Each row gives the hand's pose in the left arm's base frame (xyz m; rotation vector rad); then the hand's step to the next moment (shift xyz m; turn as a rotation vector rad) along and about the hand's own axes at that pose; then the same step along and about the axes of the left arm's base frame.
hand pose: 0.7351 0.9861 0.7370 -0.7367 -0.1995 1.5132
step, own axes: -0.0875 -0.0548 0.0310 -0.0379 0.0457 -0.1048
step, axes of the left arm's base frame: 0.0205 -0.0669 0.0820 0.0167 -0.0735 -0.0939
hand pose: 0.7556 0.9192 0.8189 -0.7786 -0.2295 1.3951
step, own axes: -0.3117 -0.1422 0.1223 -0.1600 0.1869 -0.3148
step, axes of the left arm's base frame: -0.0201 -0.2451 0.2681 0.0017 -0.2651 -0.2989
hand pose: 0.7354 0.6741 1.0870 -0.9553 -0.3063 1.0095
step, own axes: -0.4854 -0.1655 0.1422 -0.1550 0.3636 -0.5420
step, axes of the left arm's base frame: -0.2502 -0.3553 0.3072 0.0428 -0.3493 -0.5711
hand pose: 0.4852 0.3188 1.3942 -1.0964 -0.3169 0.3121
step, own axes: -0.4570 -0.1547 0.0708 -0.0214 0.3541 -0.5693
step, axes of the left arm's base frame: -0.4313 -0.1899 0.1255 0.1764 -0.3223 -0.5612
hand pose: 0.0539 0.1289 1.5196 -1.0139 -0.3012 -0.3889
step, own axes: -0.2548 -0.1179 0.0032 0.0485 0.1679 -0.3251
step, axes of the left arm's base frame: -0.2802 -0.0082 -0.0155 0.1395 -0.2108 -0.2690
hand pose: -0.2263 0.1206 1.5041 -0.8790 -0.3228 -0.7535
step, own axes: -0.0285 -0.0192 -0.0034 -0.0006 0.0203 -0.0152
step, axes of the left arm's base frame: -0.0338 0.0026 -0.0065 0.0133 -0.0035 -0.0213
